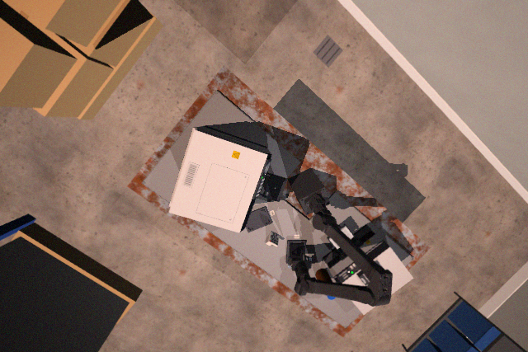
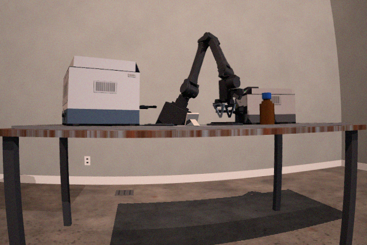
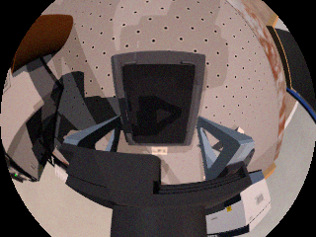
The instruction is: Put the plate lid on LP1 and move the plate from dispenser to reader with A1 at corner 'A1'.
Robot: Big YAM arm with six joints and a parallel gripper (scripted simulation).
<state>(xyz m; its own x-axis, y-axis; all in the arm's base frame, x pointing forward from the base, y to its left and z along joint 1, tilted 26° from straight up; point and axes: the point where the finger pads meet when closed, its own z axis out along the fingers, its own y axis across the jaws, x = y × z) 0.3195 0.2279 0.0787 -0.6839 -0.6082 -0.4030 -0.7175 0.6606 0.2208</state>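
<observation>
My gripper is now 40 mm above the plate lid. Also, from my hand: brown capped bottle: 20 mm behind, 250 mm to the left, 60 mm above; white well plate: 290 mm behind, 60 mm to the left, 50 mm above.
</observation>
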